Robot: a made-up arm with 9 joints. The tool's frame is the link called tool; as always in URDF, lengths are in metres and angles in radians. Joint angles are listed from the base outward.
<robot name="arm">
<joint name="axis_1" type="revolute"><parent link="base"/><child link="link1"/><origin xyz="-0.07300 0.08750 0.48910" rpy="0.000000 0.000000 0.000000"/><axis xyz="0 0 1"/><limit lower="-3.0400" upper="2.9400"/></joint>
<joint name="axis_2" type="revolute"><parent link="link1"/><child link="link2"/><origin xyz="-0.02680 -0.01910 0.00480" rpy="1.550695 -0.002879 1.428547"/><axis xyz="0 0 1"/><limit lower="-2.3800" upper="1.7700"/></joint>
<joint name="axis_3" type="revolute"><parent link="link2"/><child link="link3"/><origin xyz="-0.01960 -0.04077 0.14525" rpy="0.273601 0.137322 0.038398"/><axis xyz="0 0 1"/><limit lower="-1.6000" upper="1.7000"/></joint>
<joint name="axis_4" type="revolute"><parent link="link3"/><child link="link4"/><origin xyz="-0.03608 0.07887 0.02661" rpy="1.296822 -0.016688 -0.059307"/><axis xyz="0 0 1"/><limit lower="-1.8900" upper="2.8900"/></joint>
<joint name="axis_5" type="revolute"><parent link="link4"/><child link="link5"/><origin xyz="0.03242 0.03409 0.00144" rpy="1.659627 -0.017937 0.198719"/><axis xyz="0 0 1"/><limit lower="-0.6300" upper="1.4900"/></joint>
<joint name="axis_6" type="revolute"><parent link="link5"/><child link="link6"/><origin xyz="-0.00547 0.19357 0.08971" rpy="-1.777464 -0.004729 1.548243"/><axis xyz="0 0 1"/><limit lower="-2.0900" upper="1.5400"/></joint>
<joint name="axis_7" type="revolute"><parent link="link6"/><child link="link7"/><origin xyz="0.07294 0.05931 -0.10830" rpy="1.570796 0.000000 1.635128"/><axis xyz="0 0 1"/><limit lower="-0.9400" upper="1.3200"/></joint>
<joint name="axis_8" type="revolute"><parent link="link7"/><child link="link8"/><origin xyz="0.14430 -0.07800 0.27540" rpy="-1.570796 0.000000 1.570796"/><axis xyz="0 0 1"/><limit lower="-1.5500" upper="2.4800"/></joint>
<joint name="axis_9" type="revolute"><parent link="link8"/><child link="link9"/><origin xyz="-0.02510 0.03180 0.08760" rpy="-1.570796 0.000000 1.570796"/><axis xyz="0 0 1"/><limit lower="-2.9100" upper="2.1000"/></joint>
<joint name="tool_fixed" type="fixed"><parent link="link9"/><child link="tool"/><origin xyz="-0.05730 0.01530 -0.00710" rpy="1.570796 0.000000 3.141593"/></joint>
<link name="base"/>
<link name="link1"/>
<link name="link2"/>
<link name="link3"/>
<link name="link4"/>
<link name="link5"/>
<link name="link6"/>
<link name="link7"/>
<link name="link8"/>
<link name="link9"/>
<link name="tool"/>
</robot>
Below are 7 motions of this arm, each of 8 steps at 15 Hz.
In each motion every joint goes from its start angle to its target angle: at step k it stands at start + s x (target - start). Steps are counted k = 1, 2, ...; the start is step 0. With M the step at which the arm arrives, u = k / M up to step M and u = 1 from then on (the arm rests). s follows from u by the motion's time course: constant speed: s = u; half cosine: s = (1 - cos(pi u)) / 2; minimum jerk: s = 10 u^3 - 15 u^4 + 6 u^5.
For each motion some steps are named. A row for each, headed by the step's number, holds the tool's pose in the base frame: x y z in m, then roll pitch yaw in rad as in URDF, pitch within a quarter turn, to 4 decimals.
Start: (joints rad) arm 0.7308 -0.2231 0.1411 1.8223 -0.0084 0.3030 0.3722 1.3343 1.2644
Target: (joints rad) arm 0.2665 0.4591 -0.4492 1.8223 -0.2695 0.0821 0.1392 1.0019 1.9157
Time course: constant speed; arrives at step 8
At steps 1, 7, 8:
1: 0.4296 0.0765 0.0423 -1.9911 0.3910 1.7997
7: 0.5400 0.0764 0.1094 -2.4633 -0.1480 1.3479
8: 0.5592 0.0670 0.1322 -2.5297 -0.2597 1.3042

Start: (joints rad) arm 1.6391 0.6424 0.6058 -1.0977 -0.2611 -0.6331 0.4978 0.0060 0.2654
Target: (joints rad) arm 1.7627 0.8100 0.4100 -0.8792 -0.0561 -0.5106 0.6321 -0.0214 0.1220
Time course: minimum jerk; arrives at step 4
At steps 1, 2, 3, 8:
1: -0.4944 -0.1085 0.2893 1.5256 0.7417 -2.1930
2: -0.5165 -0.0760 0.2846 1.5754 0.7075 -2.2888
3: -0.5349 -0.0430 0.2739 1.6278 0.6913 -2.3857
8: -0.5390 -0.0345 0.2702 1.6414 0.6900 -2.4113

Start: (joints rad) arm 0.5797 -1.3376 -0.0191 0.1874 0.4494 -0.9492 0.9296 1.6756 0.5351
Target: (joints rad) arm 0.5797 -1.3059 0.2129 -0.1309 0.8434 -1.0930 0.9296 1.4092 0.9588
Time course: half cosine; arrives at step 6
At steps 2, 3, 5, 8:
2: -0.0563 -0.4150 0.5470 0.1968 0.1948 2.4595
3: -0.0703 -0.4126 0.5875 0.2511 0.2896 2.5184
5: -0.0736 -0.4087 0.6565 0.3522 0.4437 2.6723
8: -0.0719 -0.4082 0.6667 0.3686 0.4662 2.7018

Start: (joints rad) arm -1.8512 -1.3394 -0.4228 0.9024 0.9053 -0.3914 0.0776 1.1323 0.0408
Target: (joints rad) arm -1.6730 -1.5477 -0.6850 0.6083 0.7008 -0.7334 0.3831 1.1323 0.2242
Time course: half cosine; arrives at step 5
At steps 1, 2, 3, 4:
1: -0.4466 0.3912 0.7315 0.1693 -0.4109 0.5208
2: -0.4447 0.3614 0.7736 0.2552 -0.2834 0.5619
3: -0.4314 0.3259 0.8214 0.3592 -0.1289 0.6246
4: -0.4121 0.2998 0.8563 0.4455 -0.0058 0.6840

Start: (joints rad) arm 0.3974 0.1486 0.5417 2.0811 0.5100 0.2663 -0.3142 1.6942 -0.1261
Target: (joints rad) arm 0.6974 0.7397 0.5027 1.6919 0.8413 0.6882 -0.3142 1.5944 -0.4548
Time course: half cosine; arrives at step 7
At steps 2, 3, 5, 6, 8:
2: -0.0683 0.3197 0.0401 -2.5023 -0.3123 -2.1902
3: -0.1105 0.3321 0.0647 -2.5365 -0.1608 -1.9511
5: -0.1752 0.3426 0.1079 -2.4746 0.1985 -1.4844
6: -0.1898 0.3458 0.1199 -2.4118 0.3157 -1.3272
8: -0.1944 0.3472 0.1241 -2.3837 0.3561 -1.2689

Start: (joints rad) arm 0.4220 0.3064 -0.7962 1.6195 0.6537 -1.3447 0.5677 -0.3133 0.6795
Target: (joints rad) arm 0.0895 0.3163 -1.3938 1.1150 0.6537 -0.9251 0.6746 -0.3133 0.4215
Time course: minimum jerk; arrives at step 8
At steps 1, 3, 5, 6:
1: -0.0432 0.2954 -0.0121 -2.4556 0.3697 1.4650
3: -0.0477 0.1414 -0.0506 -2.4742 0.7032 1.5828
5: -0.0640 -0.1369 -0.0125 -2.0248 1.2630 2.1602
6: -0.0744 -0.2332 0.0379 -1.1513 1.3399 3.0623

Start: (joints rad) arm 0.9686 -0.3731 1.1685 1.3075 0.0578 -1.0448 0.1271 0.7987 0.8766
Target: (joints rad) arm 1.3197 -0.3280 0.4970 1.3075 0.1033 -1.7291 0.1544 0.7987 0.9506
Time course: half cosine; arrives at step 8
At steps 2, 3, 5, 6, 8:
2: -0.1999 0.6253 0.4086 2.8613 -1.0958 -2.6750
3: -0.2416 0.6009 0.4035 2.8434 -1.1298 -2.5585
5: -0.3214 0.5331 0.3919 2.8004 -1.2238 -2.2918
6: -0.3471 0.5022 0.3875 2.7785 -1.2688 -2.1801
8: -0.3663 0.4742 0.3840 2.7542 -1.3118 -2.0777

